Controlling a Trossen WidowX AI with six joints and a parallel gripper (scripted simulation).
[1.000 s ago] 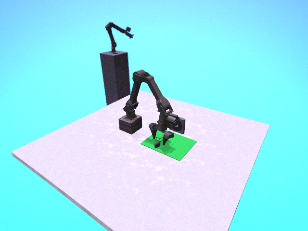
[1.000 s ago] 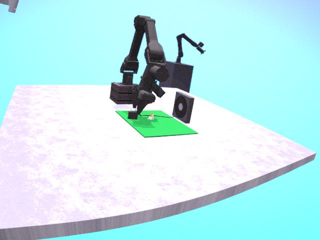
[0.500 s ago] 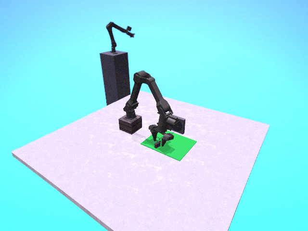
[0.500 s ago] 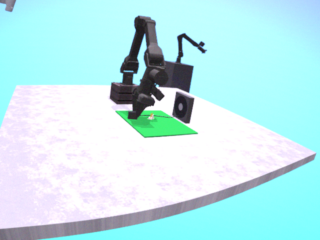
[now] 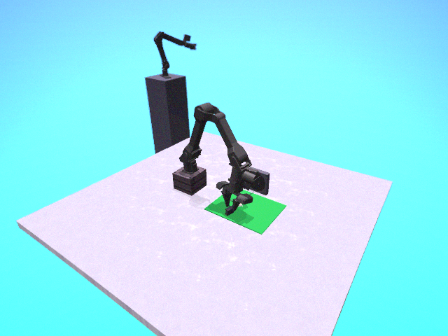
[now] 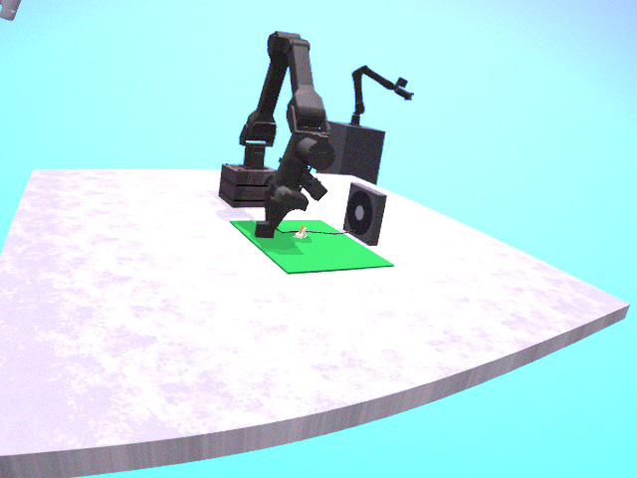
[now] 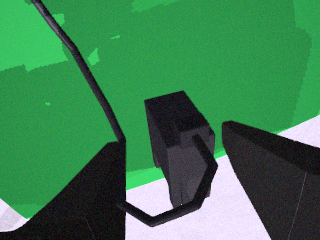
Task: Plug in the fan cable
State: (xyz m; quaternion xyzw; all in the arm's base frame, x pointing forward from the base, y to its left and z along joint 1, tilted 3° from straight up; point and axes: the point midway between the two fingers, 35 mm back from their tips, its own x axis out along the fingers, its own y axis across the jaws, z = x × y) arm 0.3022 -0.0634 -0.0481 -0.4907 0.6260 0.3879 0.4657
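My gripper tip is 8 cm to the right of the white four-pin fan header and 2 cm above it. Round my gripper tip: dark fan plug: 1 cm to the right; green board: 8 cm to the left, 4 cm below, 3 cm ahead; black fan: 23 cm to the left, 4 cm above.
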